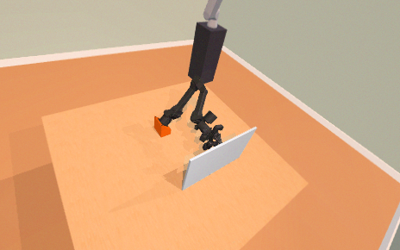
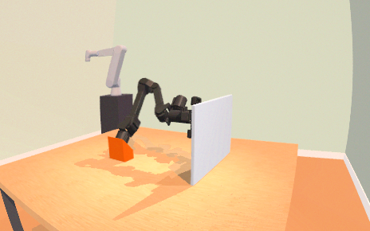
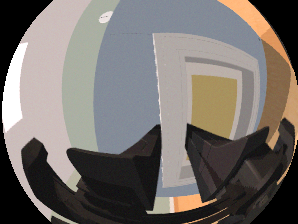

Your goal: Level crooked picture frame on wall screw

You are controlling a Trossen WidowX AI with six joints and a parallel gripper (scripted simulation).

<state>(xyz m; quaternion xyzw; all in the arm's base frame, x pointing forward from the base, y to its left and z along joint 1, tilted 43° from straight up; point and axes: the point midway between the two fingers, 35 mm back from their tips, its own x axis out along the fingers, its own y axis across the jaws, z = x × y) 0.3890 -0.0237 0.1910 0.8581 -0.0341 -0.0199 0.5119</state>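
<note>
The picture frame is 10 mm to the right of my gripper tip and 50 mm below it. The rest, counted from my gripper tip: wall panel (10 mm ahead, 10 mm to the right, 60 mm below).
</note>
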